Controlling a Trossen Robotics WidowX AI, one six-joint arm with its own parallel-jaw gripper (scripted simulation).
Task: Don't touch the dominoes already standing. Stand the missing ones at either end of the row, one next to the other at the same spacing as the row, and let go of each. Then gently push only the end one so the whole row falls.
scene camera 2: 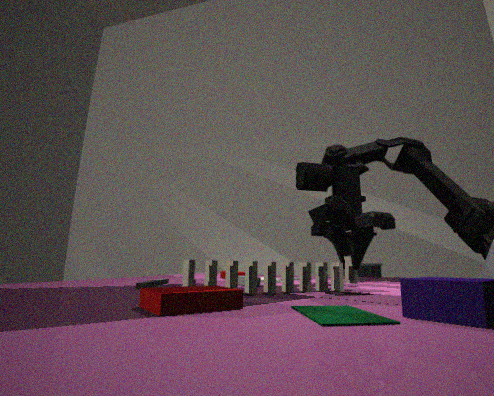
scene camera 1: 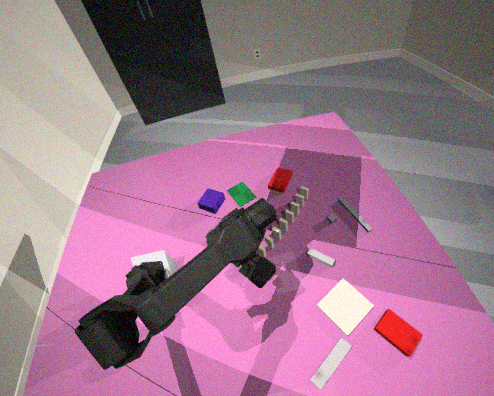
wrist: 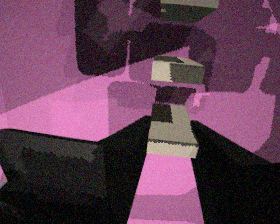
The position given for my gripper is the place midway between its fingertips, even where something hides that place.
In view: my gripper (scene camera 2: 350, 269), a green tile (scene camera 2: 331, 315), a red block (scene camera 1: 401, 335) and a white plate (scene camera 1: 346, 307).
My gripper shows as well in scene camera 1 (scene camera 1: 244, 267) and in the wrist view (wrist: 169, 124). The wrist view does not show the green tile: it is out of frame. The wrist view does not show the white plate: it is out of frame.
